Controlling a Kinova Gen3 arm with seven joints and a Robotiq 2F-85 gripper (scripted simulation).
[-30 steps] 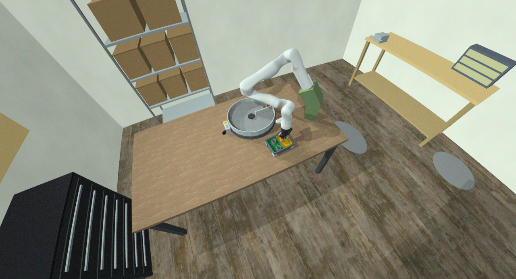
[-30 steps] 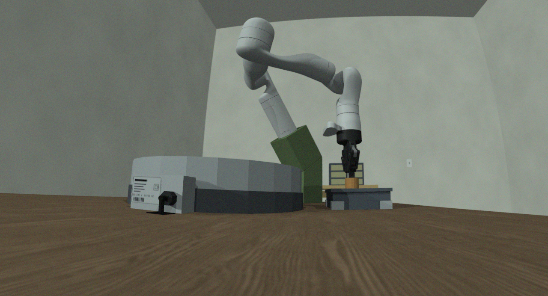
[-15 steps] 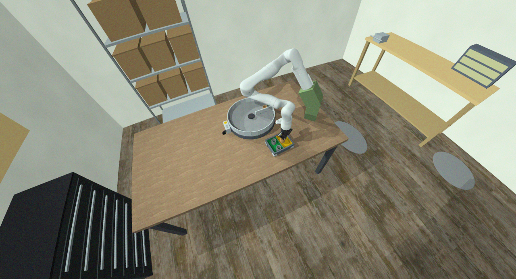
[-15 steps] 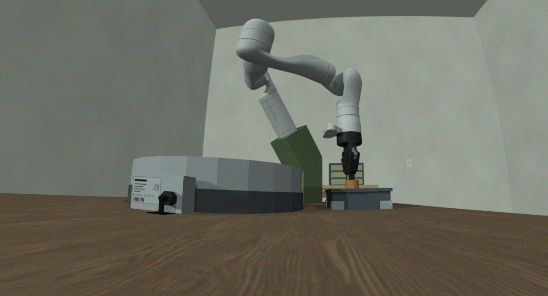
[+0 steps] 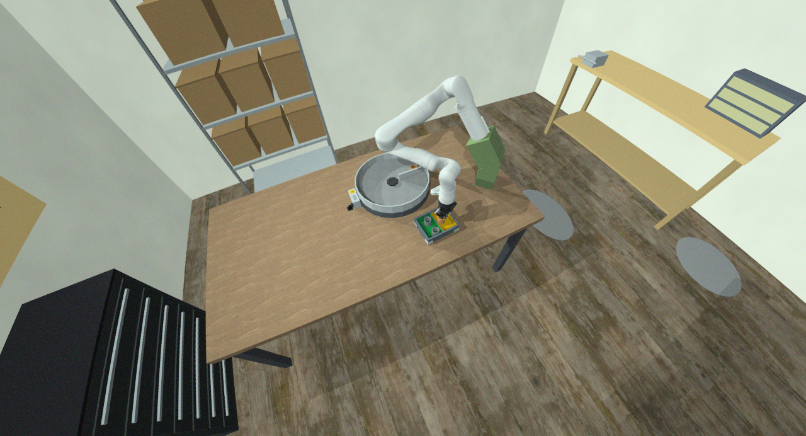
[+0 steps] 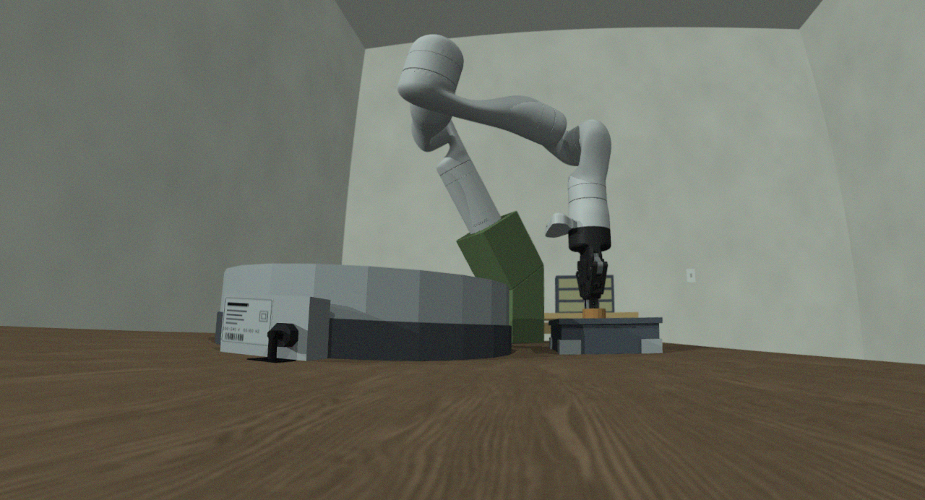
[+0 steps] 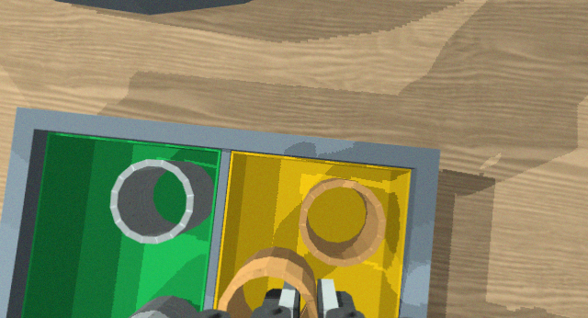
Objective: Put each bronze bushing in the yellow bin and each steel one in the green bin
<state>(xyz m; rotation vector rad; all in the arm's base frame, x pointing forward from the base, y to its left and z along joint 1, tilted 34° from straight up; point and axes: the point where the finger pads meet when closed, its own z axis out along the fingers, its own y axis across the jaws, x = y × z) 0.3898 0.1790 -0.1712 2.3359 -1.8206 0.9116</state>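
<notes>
Right now my hand is 4 cm short of the bin tray, 4 cm above it and 1 cm to the right of it. The rest, counted from my hand: grey turntable: 34 cm to the right, 15 cm ahead, 1 cm below.
</notes>
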